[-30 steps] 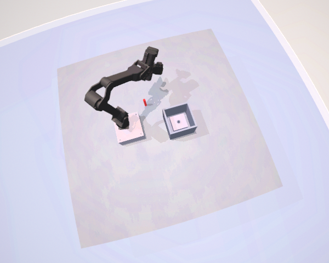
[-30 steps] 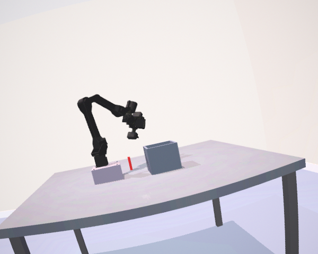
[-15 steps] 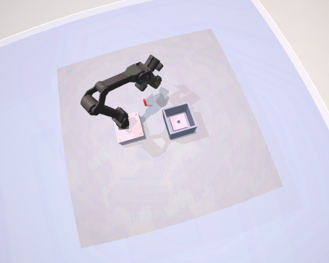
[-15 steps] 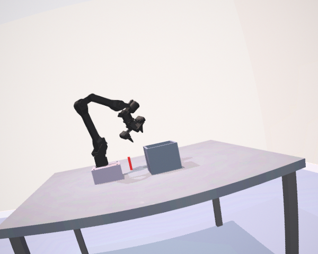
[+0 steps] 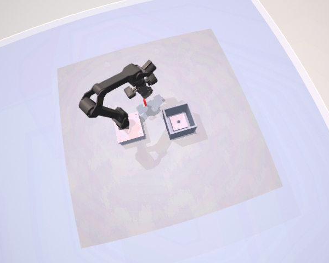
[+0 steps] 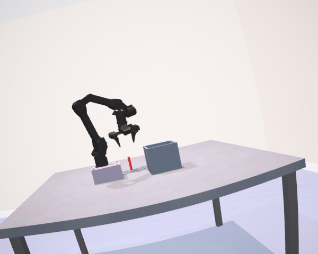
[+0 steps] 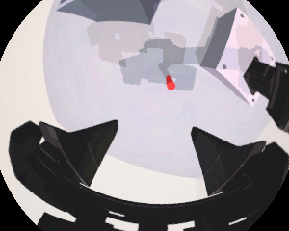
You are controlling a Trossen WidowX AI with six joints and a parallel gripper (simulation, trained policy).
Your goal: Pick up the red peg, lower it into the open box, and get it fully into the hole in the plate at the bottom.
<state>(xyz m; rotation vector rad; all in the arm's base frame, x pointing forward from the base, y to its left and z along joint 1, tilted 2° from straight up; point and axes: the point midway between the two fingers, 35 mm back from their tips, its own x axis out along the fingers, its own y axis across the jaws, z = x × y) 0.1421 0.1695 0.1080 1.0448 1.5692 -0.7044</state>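
The red peg lies 110 mm below my gripper tip and 40 mm to the right of it. The rest, counted from my gripper tip: pale plate 200 mm to the right, 200 mm ahead, 100 mm below.
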